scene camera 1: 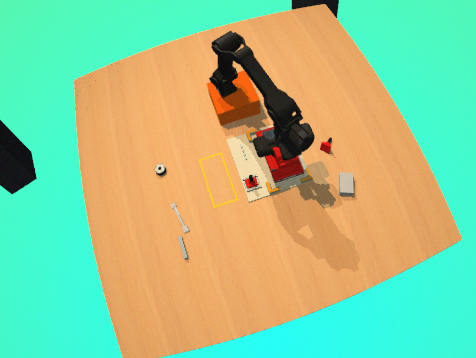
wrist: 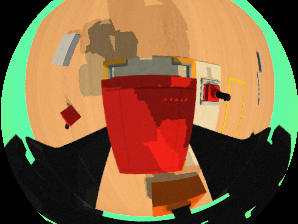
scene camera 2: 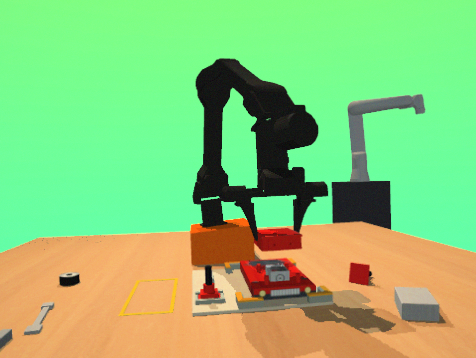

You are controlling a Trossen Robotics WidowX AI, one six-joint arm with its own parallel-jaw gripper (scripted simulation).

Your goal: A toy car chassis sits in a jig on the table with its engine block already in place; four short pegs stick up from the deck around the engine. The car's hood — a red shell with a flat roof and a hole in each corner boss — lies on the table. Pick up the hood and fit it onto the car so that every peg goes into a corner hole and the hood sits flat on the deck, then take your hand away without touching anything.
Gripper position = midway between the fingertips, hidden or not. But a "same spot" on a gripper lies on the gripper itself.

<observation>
My gripper shows in scene camera 1 [284,152], in the wrist view and in scene camera 2. One and the same spot on my gripper: [scene camera 2: 303,200] is [wrist: 37,142].
</observation>
